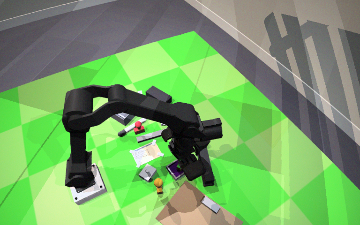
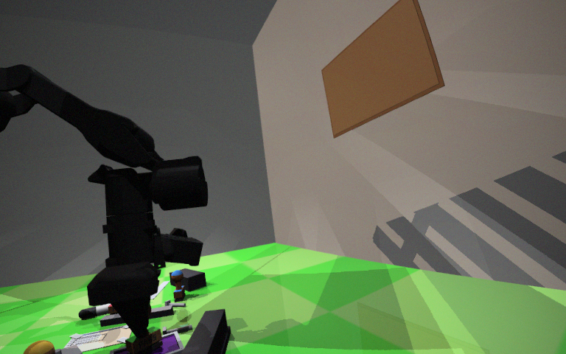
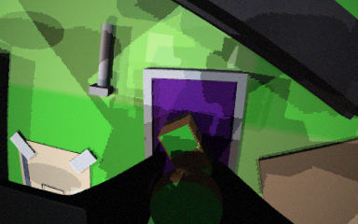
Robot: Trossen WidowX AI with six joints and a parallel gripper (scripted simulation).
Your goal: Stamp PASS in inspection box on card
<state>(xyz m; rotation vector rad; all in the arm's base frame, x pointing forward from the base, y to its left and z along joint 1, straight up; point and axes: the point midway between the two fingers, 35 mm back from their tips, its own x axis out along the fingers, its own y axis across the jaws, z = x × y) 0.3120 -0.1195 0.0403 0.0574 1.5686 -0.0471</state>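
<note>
The green-knobbed PASS stamp lies right at my gripper tip. Round my gripper tip: purple ink pad: 4 cm below; black bar: 7 cm ahead, 5 cm to the right, 3 cm below; orange stamp: 11 cm behind, 2 cm to the right, 2 cm below.
</note>
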